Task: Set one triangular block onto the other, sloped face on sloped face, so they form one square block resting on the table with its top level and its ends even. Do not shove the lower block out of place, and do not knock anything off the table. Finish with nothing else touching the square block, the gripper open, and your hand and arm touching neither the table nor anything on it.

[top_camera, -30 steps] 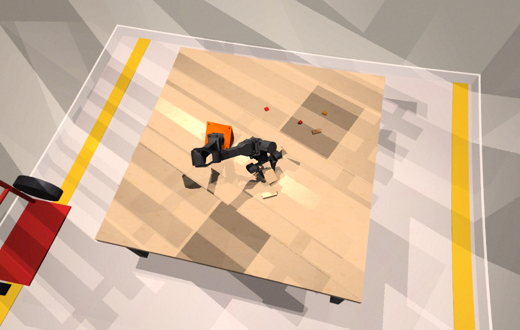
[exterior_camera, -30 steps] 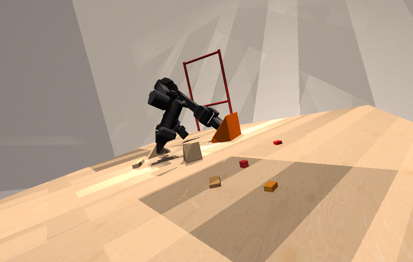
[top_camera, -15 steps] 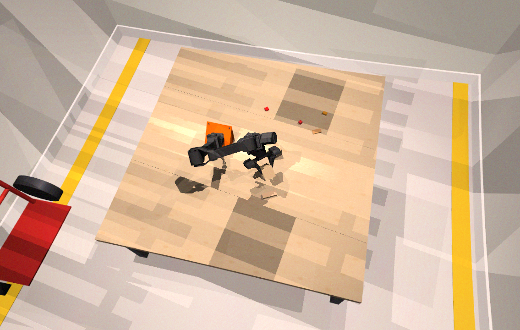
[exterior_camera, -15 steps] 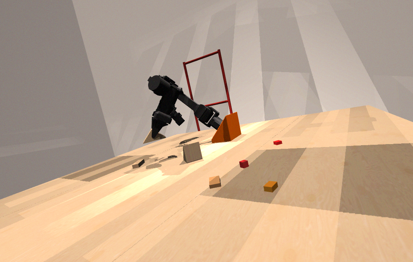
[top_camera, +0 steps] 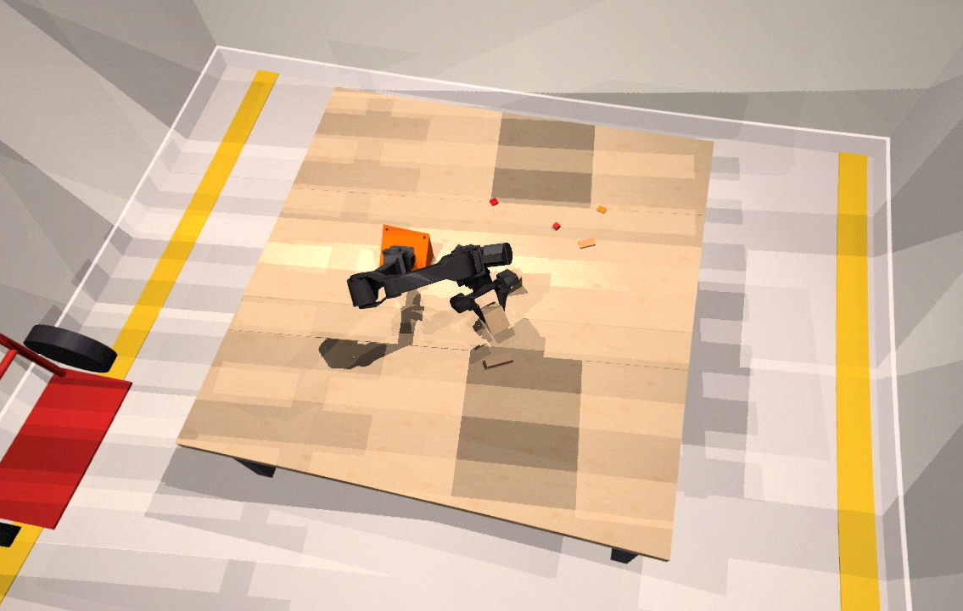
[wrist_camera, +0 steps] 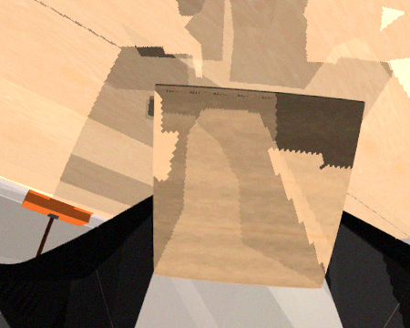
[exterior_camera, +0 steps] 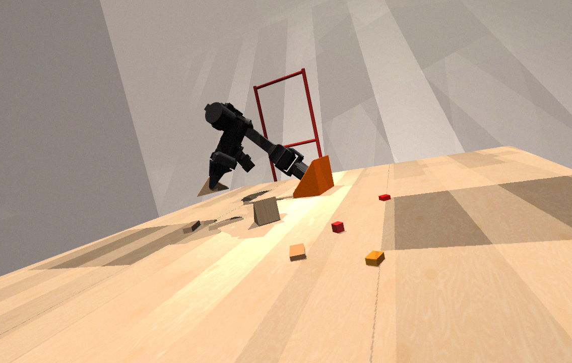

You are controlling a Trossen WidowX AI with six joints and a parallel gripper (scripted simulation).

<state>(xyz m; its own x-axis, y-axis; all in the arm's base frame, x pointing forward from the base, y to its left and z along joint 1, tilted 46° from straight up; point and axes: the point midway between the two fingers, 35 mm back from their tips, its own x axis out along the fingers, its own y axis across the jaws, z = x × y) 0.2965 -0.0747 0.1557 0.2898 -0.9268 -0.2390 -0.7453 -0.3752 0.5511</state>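
My gripper tip is 100 mm above the thin flat wooden piece, 80 mm to the left of it and 30 mm short of it. Also, from my gripper tip: orange cube 470 mm to the left, 260 mm ahead, 110 mm below.
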